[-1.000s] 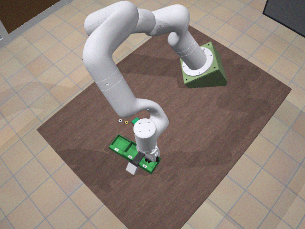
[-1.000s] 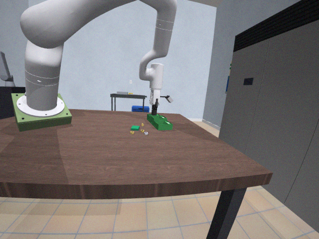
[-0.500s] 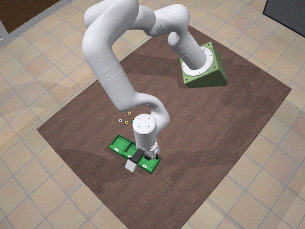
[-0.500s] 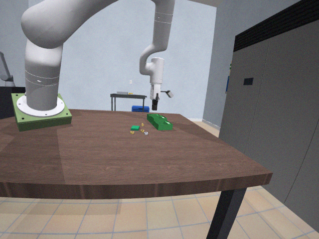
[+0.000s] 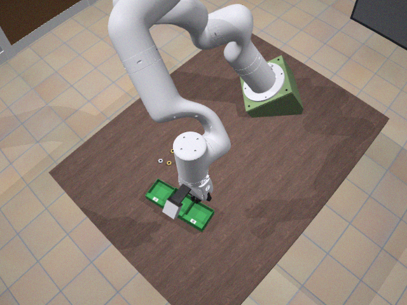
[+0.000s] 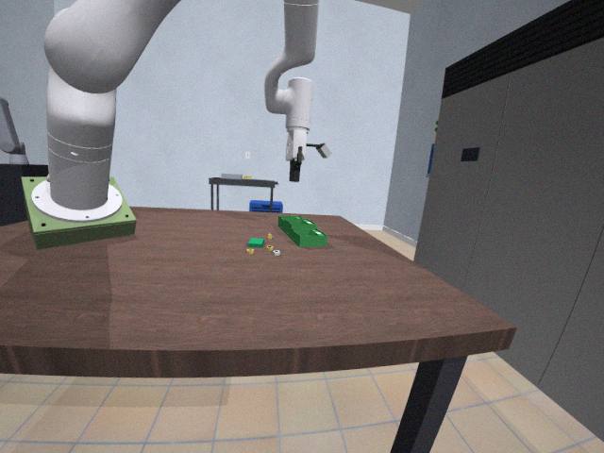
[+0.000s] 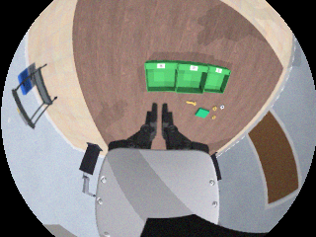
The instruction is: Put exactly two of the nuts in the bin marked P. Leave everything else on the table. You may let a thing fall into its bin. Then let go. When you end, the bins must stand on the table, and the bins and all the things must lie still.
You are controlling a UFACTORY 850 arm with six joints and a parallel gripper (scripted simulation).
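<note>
The grey nut lies 270 mm to the right of my hand, 190 mm below it and 90 mm behind it. Round my hand: green three-compartment bin 170 mm below, 80 mm to the right, 10 mm ahead; green block 190 mm to the right, 190 mm below, 130 mm behind; yellow bolt 190 mm below, 130 mm to the right, 90 mm behind.
</note>
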